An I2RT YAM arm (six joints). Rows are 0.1 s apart.
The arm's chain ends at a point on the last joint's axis. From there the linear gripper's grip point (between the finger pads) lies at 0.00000 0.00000 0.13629 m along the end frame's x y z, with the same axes.
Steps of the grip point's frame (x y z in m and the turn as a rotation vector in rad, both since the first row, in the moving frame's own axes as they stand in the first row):
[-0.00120, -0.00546, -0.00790, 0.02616, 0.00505, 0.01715]
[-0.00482, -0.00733, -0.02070, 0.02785, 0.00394, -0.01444]
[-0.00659, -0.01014, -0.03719, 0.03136, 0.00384, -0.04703]
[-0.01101, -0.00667, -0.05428, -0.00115, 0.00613, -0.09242]
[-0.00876, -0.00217, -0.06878, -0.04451, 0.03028, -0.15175]
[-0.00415, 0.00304, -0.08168, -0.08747, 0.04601, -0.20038]
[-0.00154, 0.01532, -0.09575, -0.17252, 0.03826, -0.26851]
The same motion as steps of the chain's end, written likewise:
[-0.00192, -0.00190, -0.00785, 0.02616, 0.00505, 0.01715]
[-0.00533, -0.00353, -0.02065, 0.02785, 0.00394, -0.01444]
[-0.00701, -0.00586, -0.03712, 0.03136, 0.00384, -0.04703]
[-0.01185, -0.00679, -0.05428, -0.00115, 0.00613, -0.09242]
[-0.01333, -0.00790, -0.06858, -0.04451, 0.03028, -0.15175]
[-0.01156, -0.00816, -0.08102, -0.08747, 0.04601, -0.20038]
[-0.00979, -0.00710, -0.09364, -0.17252, 0.03826, -0.26851]

